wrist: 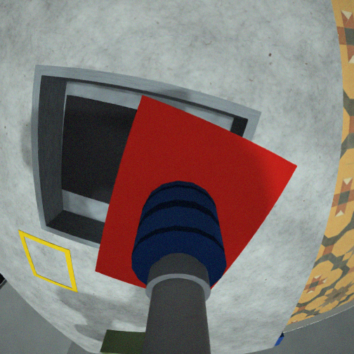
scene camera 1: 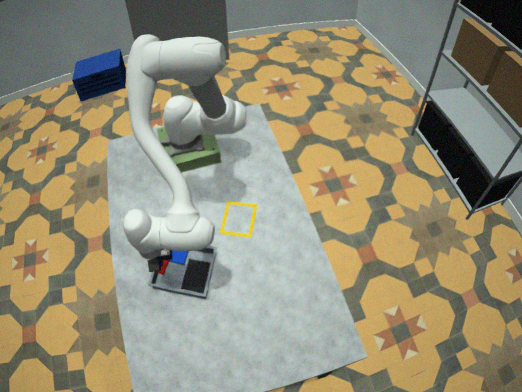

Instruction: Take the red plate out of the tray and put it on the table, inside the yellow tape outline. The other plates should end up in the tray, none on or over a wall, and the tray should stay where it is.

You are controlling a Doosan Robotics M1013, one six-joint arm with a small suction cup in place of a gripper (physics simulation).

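Frame: origin at the arm's base, x right, y up, z back, level; metres.
Where they show: hand at its tool point: (scene camera 1: 160,264); arm's base at its link origin: (scene camera 1: 185,141).
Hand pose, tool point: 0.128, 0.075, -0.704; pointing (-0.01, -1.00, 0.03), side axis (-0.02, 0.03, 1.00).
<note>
Each offset is from my tool point to the top centre of the thing, as dx, dy, dz. "spot": to the spot under its first point. Level surfaces: height alone.
The suction cup (wrist: 178,192) is shut on the red plate {-0.001, +0.012, +0.009} (scene camera 1: 163,266) (wrist: 200,145), which hangs turned and roughly level above the tray {-0.070, -0.097, +0.030} (scene camera 1: 179,292) (wrist: 50,150). In the wrist view the plate covers much of the tray and reaches past its walls. The cup's tip is hard to make out in the scene view. The black plate {-0.118, -0.134, -0.001} (scene camera 1: 196,276) (wrist: 95,145) lies flat inside the tray. The blue plate {-0.039, -0.134, +0.106} (scene camera 1: 179,257) shows at the tray's arm-side end in the scene view and is hidden in the wrist view. The yellow tape outline {spot: -0.311, -0.146, +0.171} (scene camera 1: 236,234) (wrist: 44,240) lies beside the tray.
The arm stands on a green base (scene camera 1: 200,160) (wrist: 122,341) at the far end of the grey table top {dy -0.147} (scene camera 1: 250,320). A blue crate (scene camera 1: 100,75) stands on the floor at the back left. A shelf rack (scene camera 1: 470,115) with boxes stands at the right.
</note>
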